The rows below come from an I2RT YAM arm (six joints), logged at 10 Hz.
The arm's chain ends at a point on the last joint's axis. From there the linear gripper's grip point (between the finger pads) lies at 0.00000 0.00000 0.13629 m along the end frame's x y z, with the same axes.
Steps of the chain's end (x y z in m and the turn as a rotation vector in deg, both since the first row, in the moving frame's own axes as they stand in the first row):
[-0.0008, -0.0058, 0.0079, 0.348, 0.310, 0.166]
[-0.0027, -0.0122, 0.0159, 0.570, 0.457, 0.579]
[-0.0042, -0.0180, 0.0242, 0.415, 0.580, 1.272]
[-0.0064, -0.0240, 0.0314, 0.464, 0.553, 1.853]
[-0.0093, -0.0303, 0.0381, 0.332, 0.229, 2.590]
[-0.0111, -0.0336, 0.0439, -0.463, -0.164, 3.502]
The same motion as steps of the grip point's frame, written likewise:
[-0.0001, -0.0066, 0.0079, 0.348, 0.310, 0.166]
[-0.0016, -0.0136, 0.0159, 0.570, 0.457, 0.579]
[-0.0028, -0.0190, 0.0242, 0.415, 0.580, 1.272]
[-0.0051, -0.0251, 0.0314, 0.464, 0.553, 1.853]
[-0.0087, -0.0311, 0.0381, 0.332, 0.229, 2.590]
[-0.0115, -0.0325, 0.0439, -0.463, -0.164, 3.502]

